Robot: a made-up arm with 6 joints. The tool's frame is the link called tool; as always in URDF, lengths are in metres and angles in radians. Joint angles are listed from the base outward. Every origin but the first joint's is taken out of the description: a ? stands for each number. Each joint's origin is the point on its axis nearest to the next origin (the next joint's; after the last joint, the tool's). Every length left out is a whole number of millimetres.
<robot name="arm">
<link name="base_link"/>
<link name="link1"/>
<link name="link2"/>
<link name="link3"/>
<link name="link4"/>
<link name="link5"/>
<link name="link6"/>
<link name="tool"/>
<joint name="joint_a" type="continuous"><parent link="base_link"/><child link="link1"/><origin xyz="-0.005 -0.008 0.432" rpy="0.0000 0.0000 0.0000"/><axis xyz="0 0 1"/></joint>
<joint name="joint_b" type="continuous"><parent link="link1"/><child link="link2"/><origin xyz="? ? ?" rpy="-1.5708 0.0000 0.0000"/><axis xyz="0 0 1"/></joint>
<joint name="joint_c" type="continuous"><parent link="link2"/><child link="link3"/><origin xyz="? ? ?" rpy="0.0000 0.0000 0.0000"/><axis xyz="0 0 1"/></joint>
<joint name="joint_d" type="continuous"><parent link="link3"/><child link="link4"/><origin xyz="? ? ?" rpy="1.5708 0.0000 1.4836"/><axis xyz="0 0 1"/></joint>
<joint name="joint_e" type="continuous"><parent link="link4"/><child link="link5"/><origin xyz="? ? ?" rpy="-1.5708 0.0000 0.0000"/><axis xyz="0 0 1"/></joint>
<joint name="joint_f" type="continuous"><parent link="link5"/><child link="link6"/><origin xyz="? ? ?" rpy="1.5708 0.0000 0.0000"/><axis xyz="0 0 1"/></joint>
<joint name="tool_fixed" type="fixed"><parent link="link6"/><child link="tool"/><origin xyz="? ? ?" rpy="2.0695 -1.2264 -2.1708"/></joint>
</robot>
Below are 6 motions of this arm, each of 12 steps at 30 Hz.
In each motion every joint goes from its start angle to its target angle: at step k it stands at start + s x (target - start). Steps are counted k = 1, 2, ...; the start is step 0. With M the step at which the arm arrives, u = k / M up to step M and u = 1 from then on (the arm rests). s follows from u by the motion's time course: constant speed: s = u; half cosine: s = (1 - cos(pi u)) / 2; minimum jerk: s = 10 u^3 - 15 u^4 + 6 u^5.
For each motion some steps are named. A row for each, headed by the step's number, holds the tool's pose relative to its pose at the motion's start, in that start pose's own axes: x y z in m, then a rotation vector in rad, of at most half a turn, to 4 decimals.
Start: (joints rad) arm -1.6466 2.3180 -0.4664 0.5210 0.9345 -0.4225
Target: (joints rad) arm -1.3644 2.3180 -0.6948 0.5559 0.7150 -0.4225
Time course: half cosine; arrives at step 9
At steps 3, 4, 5, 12:
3: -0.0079 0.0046 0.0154 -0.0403 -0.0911 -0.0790
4: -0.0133 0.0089 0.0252 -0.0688 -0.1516 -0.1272
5: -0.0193 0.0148 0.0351 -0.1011 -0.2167 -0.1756
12: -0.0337 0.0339 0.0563 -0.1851 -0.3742 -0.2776

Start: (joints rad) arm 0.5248 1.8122 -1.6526 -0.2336 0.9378 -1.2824
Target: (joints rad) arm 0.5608 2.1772 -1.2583 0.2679 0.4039 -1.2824
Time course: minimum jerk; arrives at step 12
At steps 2, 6, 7, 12:
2: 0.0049 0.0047 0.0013 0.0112 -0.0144 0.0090
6: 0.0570 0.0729 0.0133 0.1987 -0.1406 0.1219
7: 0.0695 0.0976 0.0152 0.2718 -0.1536 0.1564
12: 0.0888 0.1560 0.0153 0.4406 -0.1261 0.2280

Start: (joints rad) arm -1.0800 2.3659 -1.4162 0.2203 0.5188 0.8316
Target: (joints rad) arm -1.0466 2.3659 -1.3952 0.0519 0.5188 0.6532
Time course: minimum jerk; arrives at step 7
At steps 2, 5, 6, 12:
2: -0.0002 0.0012 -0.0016 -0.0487 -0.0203 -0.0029
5: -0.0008 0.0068 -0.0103 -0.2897 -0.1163 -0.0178
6: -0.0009 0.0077 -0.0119 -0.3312 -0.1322 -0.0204
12: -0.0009 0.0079 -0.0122 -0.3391 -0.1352 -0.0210

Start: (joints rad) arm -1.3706 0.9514 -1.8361 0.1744 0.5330 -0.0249
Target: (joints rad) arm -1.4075 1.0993 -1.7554 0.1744 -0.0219 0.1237
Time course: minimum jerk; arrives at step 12
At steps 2, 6, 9, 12:
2: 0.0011 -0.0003 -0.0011 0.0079 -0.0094 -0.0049
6: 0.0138 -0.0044 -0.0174 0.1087 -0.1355 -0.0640
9: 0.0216 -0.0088 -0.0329 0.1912 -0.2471 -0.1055
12: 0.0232 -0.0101 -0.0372 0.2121 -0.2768 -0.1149

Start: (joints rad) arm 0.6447 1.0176 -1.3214 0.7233 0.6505 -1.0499
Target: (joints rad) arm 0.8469 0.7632 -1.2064 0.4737 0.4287 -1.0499
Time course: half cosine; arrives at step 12
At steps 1, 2, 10, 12:
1: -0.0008 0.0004 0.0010 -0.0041 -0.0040 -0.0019
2: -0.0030 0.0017 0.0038 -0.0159 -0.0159 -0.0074
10: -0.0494 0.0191 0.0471 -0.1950 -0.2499 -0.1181
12: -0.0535 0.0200 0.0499 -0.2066 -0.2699 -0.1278

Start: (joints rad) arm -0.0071 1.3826 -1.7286 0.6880 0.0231 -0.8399
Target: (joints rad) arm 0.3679 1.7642 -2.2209 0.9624 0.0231 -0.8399
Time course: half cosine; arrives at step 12
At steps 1, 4, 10, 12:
1: 0.0005 0.0016 0.0001 0.0087 -0.0010 0.0039
4: 0.0056 0.0245 0.0014 0.1275 -0.0115 0.0585
10: 0.0029 0.0969 0.0082 0.4789 -0.0129 0.2280
12: 0.0011 0.1042 0.0091 0.5134 -0.0107 0.2454

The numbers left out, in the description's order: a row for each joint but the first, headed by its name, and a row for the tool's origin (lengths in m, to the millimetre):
joint_b: 0.006 0.001 0.000
joint_c: -0.159 -0.055 0.000
joint_d: 0.203 -0.006 0.000
joint_e: -0.006 0.006 0.000
joint_f: -0.021 -0.056 0.000
tool: -0.019 0.000 0.000

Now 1 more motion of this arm.
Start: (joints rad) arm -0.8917 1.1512 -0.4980 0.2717 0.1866 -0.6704
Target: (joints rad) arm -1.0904 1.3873 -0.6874 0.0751 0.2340 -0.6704
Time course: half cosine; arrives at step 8
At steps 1, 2, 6, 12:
1: 0.0016 -0.0012 -0.0005 -0.0045 0.0053 -0.0033
2: 0.0060 -0.0045 -0.0020 -0.0172 0.0205 -0.0125
6: 0.0343 -0.0280 -0.0172 -0.0960 0.1273 -0.0650
12: 0.0399 -0.0332 -0.0216 -0.1114 0.1508 -0.0742

